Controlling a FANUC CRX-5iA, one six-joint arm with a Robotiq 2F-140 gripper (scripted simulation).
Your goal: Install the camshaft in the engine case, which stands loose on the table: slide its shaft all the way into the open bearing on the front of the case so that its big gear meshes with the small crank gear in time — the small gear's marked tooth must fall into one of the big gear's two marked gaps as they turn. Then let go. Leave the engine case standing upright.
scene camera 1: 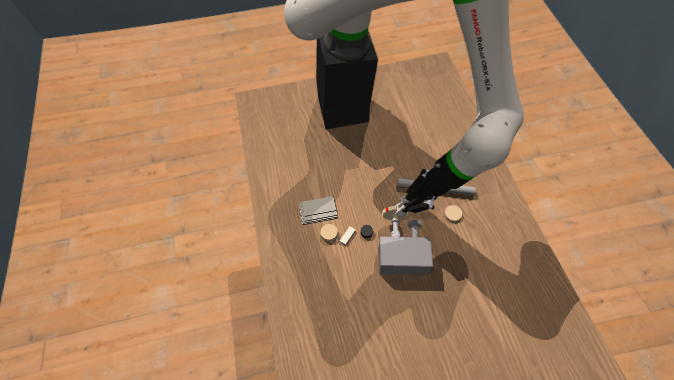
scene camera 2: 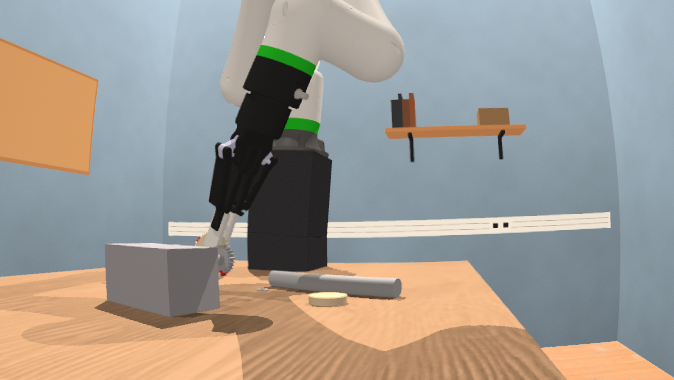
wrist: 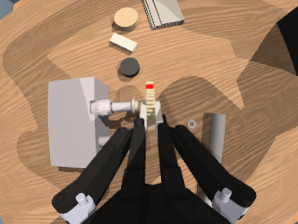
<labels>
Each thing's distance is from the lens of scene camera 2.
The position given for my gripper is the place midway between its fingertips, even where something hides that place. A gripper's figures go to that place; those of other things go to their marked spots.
my gripper (scene camera 2: 214, 248): 0.71 m
grey rod (scene camera 2: 368, 286): 0.67 m
grey engine case (scene camera 2: 171, 281): 0.52 m
The marked spots on the grey rod and the grey engine case are 0.31 m apart.
</labels>
